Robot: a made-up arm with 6 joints. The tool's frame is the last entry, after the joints. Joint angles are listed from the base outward. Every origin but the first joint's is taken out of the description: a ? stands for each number. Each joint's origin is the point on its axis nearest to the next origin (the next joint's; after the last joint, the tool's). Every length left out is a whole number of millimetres.
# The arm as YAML. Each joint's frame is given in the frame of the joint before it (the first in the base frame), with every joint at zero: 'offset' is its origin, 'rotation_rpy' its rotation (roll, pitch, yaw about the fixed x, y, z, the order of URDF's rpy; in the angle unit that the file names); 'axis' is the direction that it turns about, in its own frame. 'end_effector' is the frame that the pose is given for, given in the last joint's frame.
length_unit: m
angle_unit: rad
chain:
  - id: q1
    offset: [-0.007, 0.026, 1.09]
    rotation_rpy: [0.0, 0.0, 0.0]
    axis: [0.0, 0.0, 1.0]
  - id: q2
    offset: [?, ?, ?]
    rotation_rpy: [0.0, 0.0, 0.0]
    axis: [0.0, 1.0, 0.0]
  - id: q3
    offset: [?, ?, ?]
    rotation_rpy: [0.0, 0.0, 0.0]
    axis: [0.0, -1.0, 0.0]
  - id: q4
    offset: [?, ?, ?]
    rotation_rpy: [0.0, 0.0, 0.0]
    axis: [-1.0, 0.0, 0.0]
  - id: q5
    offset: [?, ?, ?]
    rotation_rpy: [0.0, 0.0, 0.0]
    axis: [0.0, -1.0, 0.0]
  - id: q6
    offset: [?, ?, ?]
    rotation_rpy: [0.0, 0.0, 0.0]
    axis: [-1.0, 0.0, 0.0]
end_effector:
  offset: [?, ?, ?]
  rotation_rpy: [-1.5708, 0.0, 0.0]
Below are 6 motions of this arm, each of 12 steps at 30 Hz.
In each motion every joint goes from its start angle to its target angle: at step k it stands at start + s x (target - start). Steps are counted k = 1, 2, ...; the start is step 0. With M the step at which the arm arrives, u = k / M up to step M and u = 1 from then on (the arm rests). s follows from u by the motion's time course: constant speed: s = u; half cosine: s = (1 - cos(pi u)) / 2; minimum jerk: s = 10 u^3 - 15 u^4 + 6 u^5.
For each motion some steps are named. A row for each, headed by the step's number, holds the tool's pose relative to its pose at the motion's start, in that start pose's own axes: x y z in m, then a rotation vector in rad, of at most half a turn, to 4 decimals.
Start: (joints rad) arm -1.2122 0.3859 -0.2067 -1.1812 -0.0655 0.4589
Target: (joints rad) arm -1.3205 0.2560 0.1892 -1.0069 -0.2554 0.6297
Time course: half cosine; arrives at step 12
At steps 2, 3, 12:
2: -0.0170 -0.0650 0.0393 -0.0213 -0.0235 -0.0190
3: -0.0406 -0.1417 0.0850 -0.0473 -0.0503 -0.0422
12: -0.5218 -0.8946 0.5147 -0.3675 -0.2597 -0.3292

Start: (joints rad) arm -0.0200 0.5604 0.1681 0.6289 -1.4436 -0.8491
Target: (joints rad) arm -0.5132 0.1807 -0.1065 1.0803 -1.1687 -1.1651
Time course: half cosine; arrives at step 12
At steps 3, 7, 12:
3: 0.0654 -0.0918 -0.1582 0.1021 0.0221 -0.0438
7: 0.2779 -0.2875 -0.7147 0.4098 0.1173 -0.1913
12: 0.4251 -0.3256 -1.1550 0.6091 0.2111 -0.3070

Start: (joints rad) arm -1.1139 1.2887 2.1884 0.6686 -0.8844 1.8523
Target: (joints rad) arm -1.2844 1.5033 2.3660 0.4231 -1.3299 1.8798
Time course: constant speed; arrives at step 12
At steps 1, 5, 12:
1: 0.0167 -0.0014 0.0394 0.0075 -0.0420 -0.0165
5: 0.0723 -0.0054 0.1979 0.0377 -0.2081 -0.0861
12: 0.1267 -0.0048 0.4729 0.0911 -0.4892 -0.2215

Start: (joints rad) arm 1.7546 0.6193 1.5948 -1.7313 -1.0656 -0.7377
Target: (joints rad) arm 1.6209 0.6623 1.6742 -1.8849 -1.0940 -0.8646
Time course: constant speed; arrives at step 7
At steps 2, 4, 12:
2: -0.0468 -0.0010 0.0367 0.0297 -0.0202 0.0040
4: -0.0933 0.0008 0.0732 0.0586 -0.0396 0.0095
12: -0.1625 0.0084 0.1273 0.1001 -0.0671 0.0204

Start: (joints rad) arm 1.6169 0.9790 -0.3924 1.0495 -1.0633 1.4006
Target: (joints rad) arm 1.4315 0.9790 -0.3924 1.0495 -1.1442 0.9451
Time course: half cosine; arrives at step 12
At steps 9, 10, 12:
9: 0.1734 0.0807 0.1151 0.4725 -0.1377 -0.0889
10: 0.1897 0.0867 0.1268 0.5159 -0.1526 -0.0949
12: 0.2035 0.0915 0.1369 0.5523 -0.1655 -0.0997

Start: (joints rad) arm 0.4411 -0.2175 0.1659 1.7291 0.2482 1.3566
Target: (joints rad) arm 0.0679 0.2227 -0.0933 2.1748 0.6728 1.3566
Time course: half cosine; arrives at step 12
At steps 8, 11, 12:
8: -0.1789 -1.2033 0.6419 -0.0969 0.0559 -0.7100
11: -0.4045 -1.5392 0.8002 -0.0443 0.0960 -0.9310
12: -0.4236 -1.5624 0.8101 -0.0389 0.0994 -0.9468

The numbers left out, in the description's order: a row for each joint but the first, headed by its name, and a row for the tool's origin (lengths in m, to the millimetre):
q2: 0.23 -0.002 0.0
q3: 0.014 0.0 0.666
q4: 1.868 0.0 0.249
q5: 0.0 -0.041 -0.004
q6: 0.337 0.0 -0.025
tool: 0.0 -0.02 0.026

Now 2 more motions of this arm.
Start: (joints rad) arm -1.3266 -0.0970 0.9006 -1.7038 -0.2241 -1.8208
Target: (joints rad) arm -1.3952 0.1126 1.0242 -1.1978 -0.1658 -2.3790
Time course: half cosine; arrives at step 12
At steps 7, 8, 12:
7: 0.0329 -0.1730 0.1734 0.0154 -0.1057 -0.0900
8: 0.0362 -0.2040 0.2084 0.0179 -0.1273 -0.1032
12: 0.0401 -0.2661 0.2822 0.0226 -0.1725 -0.1263

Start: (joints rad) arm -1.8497 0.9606 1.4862 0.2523 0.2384 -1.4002
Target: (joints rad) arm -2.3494 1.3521 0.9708 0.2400 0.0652 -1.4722
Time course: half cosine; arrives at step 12
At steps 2, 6, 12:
2: -0.0285 -0.0182 -0.1751 -0.0129 0.0783 0.0036
6: -0.4919 -0.2503 -1.2295 -0.0560 0.5923 -0.0171
12: -1.5402 -0.5791 -2.0650 -0.0065 1.1852 -0.1230

